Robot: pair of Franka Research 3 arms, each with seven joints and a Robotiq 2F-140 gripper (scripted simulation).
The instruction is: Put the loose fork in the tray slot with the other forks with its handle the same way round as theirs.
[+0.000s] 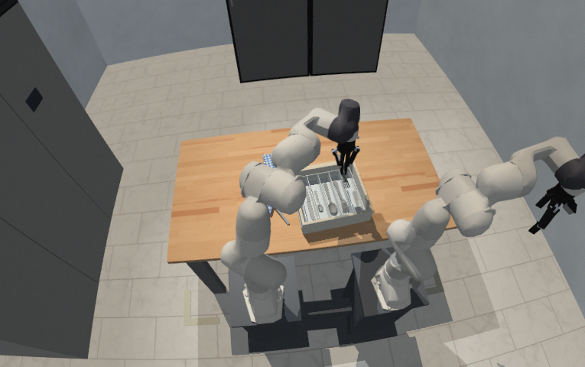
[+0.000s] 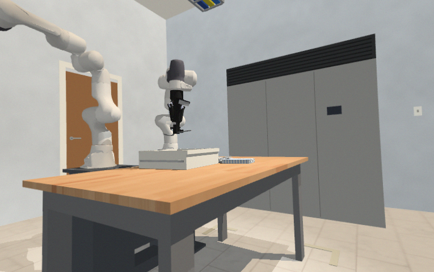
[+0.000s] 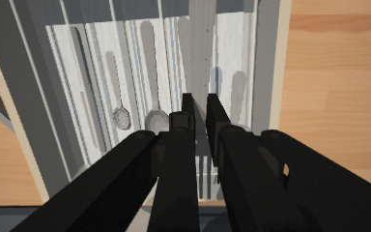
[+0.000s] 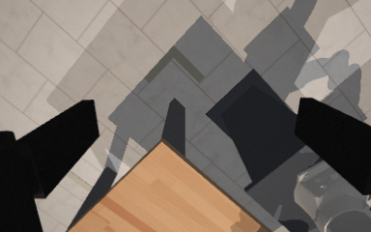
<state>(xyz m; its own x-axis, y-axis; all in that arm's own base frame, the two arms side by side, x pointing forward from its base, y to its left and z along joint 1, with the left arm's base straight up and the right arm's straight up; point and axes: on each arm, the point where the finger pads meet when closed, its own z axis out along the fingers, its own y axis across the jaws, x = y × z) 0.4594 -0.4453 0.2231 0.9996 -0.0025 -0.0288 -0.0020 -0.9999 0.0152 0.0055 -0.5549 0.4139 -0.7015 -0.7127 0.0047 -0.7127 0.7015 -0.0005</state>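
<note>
Right now my left hand is 180 mm above the cutlery tray, 60 mm to the right of it and 30 mm past it. From my left hand the other things lie so: knife: 200 mm below, 170 mm to the left, 30 mm behind.
</note>
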